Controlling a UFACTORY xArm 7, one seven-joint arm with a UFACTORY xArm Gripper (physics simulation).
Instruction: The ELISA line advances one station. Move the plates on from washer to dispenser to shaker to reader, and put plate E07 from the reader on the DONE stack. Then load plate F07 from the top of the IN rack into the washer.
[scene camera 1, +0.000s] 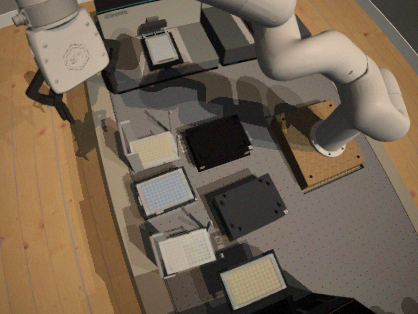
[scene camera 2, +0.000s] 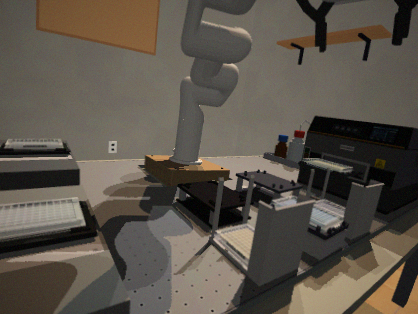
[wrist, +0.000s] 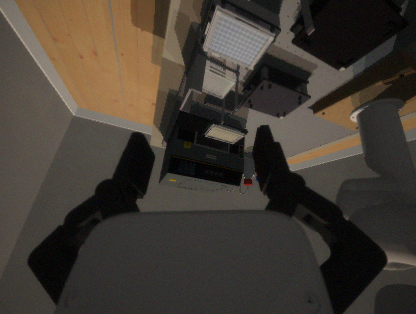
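Seen in the pictures: gripper, between the fingertips: (scene camera 1: 92, 105) (scene camera 2: 357, 48) (wrist: 201, 141); arm's base, origin of its link: (scene camera 1: 327, 139) (scene camera 2: 185, 161) (wrist: 374, 110).
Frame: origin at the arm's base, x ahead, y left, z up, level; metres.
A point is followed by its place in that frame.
Observation:
My gripper (scene camera 1: 92, 102) @(x 0.593, y -0.112, z 0.320 m) (scene camera 2: 360, 44) @(x 0.593, y -0.112, z 0.320 m) (wrist: 201, 141) @(x 0.593, y -0.112, z 0.320 m) is open and empty, high up beyond the bench's left side in scene view 1. A white plate (scene camera 1: 162, 49) @(x 0.378, y -0.473, z 0.037 m) (scene camera 2: 40, 220) @(x 0.406, y -0.474, z 0.042 m) sits on the pale instrument (scene camera 1: 196, 46) @(x 0.258, y -0.469, z 0.014 m). A cream plate (scene camera 1: 153, 149) @(x 0.507, y -0.156, z -0.016 m) (scene camera 2: 237, 243) @(x 0.494, y -0.186, z -0.018 m) lies in one upright-sided rack. A blue plate (scene camera 1: 165, 191) @(x 0.515, y -0.013, z 0.025 m) (scene camera 2: 325, 217) @(x 0.562, y -0.019, z 0.030 m) (wrist: 237, 40) @(x 0.521, y -0.023, z 0.031 m) sits on a low dark nest. A whitish plate (scene camera 1: 187, 251) @(x 0.516, y 0.146, z -0.003 m) (wrist: 218, 82) @(x 0.500, y 0.128, z -0.004 m) lies in the other rack. Another cream plate (scene camera 1: 254, 281) @(x 0.407, y 0.269, z 0.087 m) (scene camera 2: 327, 165) @(x 0.427, y 0.228, z 0.087 m) (wrist: 225, 133) @(x 0.410, y 0.250, z 0.086 m) is at the black instrument (scene camera 2: 360, 145) @(x 0.450, y 0.378, z 0.153 m) (wrist: 205, 167) @(x 0.427, y 0.387, z 0.185 m). Plate names are unreadable.
A black platform (scene camera 1: 218, 142) @(x 0.330, y -0.102, z 0.007 m) and a dark grey platform (scene camera 1: 250, 205) @(x 0.325, y 0.098, z 0.022 m) (wrist: 276, 97) @(x 0.329, y 0.079, z 0.022 m) stand beside the racks. A dark grey box (scene camera 1: 229, 37) @(x 0.146, y -0.447, z 0.045 m) bears a plate (scene camera 2: 35, 145) @(x 0.045, y -0.476, z 0.071 m). Thin rack posts (scene camera 2: 218, 207) @(x 0.441, y -0.195, z 0.031 m) rise by the plates. Bottles (scene camera 2: 297, 148) @(x 0.046, y 0.661, z 0.056 m) stand near the black instrument.

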